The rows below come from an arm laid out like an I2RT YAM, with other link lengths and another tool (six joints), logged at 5 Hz.
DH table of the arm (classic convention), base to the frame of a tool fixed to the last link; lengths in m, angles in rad. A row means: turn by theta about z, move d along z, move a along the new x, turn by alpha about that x. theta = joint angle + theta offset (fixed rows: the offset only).
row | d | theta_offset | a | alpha
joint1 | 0.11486 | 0 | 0.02 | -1.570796
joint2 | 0 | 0 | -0.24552 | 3.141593
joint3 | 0 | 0.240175 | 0.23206 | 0
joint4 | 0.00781 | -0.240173 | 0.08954 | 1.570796
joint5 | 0.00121 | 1.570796 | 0 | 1.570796
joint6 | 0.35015 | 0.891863 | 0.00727 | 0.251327
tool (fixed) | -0.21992 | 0 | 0 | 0
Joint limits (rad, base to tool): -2.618..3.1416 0..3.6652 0..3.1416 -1.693..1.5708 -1.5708..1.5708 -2.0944..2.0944
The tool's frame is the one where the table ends.
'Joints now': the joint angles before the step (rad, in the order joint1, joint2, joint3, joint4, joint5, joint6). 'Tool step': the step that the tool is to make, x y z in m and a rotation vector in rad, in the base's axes. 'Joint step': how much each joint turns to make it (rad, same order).
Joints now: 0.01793 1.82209 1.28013 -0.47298 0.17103 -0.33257
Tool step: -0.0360 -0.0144 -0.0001 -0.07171 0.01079 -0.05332
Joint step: -0.00581 -0.12990 -0.15509 0.01262 0.08582 0.00322
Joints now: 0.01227 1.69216 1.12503 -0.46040 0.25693 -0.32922
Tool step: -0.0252 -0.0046 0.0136 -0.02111 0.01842 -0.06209
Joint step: 0.00136 -0.09516 -0.03451 -0.09219 0.04998 0.04613
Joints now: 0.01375 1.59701 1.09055 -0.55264 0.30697 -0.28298
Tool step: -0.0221 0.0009 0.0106 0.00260 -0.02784 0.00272
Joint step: 0.00304 -0.12547 -0.08193 -0.01610 -0.00172 0.00143
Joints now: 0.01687 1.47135 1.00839 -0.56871 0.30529 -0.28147
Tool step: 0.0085 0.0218 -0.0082 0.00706 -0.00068 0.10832
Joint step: 0.06346 0.03529 -0.00620 0.05291 -0.02925 -0.03625
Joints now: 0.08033 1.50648 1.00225 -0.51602 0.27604 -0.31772
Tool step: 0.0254 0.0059 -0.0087 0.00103 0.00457 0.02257
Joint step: 0.00990 0.11695 0.07817 0.03712 -0.00783 -0.01045
